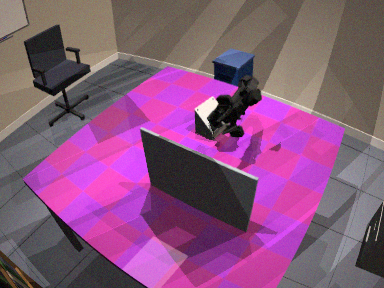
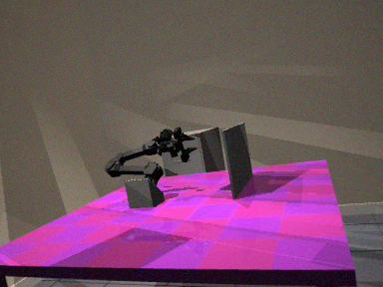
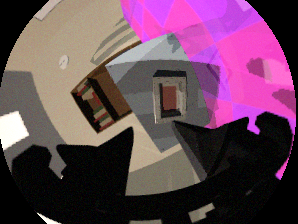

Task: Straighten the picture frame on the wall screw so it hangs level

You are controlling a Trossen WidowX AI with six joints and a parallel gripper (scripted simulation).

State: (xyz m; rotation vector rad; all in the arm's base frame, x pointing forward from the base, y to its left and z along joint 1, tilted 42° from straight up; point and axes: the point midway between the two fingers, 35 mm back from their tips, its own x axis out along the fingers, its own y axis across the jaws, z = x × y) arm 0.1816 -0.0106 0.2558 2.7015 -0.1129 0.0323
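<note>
Right now my gripper tip is 190 mm short of the picture frame, 90 mm above it and 30 mm to the right of it. From my gripper tip the other things lie so: grey wall panel: 200 mm ahead, 100 mm below, 20 mm to the left.
</note>
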